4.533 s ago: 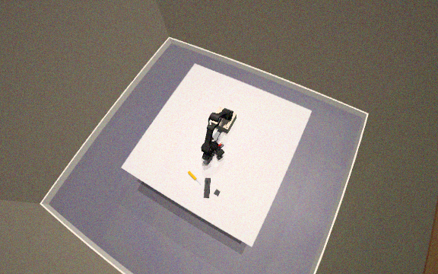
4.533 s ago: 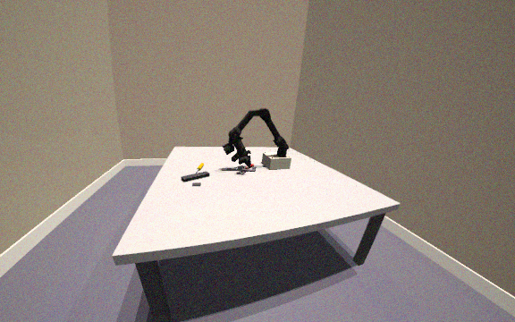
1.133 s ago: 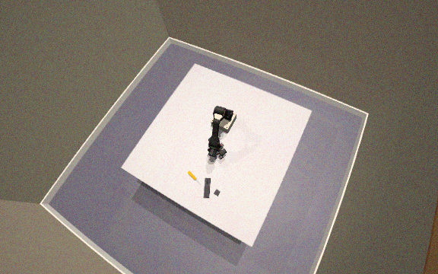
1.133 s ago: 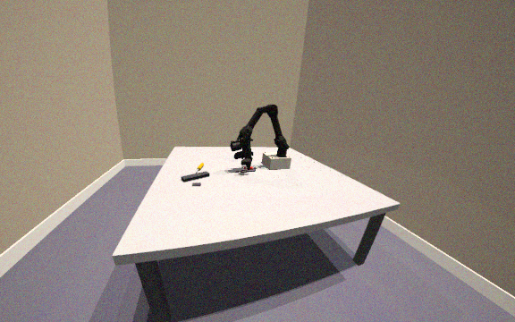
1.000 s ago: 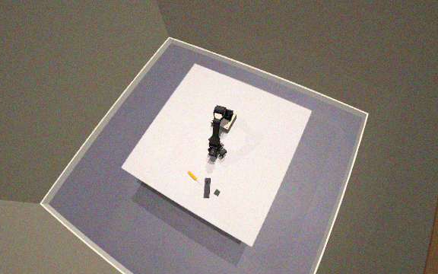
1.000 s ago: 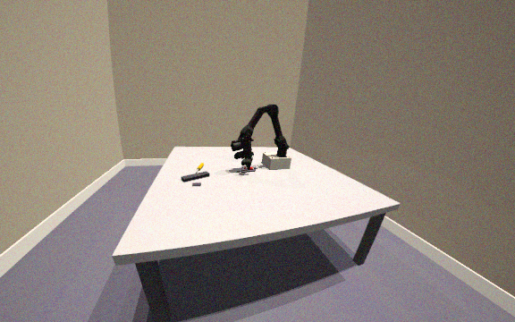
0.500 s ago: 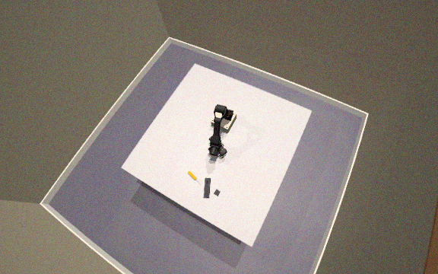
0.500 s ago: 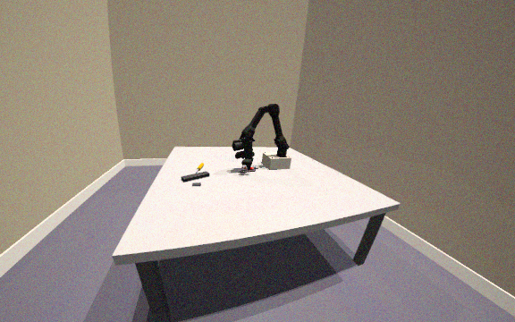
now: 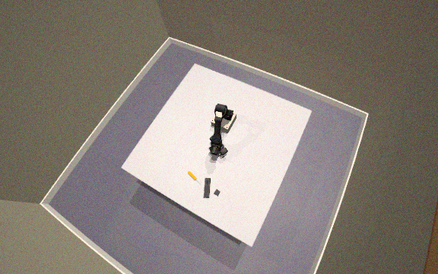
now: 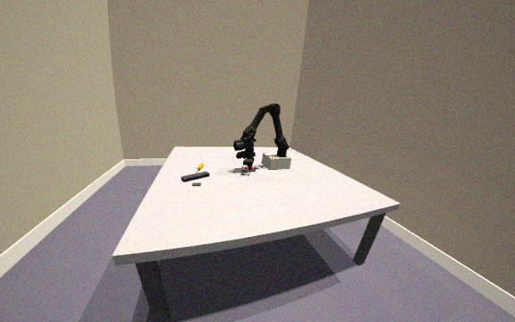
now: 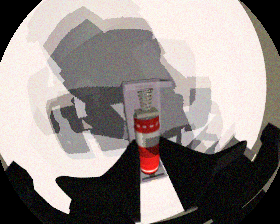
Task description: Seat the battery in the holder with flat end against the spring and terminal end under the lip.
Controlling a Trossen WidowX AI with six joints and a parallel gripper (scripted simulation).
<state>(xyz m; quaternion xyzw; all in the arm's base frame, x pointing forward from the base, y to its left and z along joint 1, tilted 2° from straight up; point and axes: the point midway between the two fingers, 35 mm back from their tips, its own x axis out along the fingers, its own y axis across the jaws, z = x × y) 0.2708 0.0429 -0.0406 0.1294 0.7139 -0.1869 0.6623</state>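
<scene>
Now: the battery 1 cm above my gripper tip. The rest, counted from my gripper tip: yellow-handled screwdriver (34 cm ahead, 5 cm to the right); then dark bar (36 cm ahead, 7 cm to the left, 1 cm above).
</scene>
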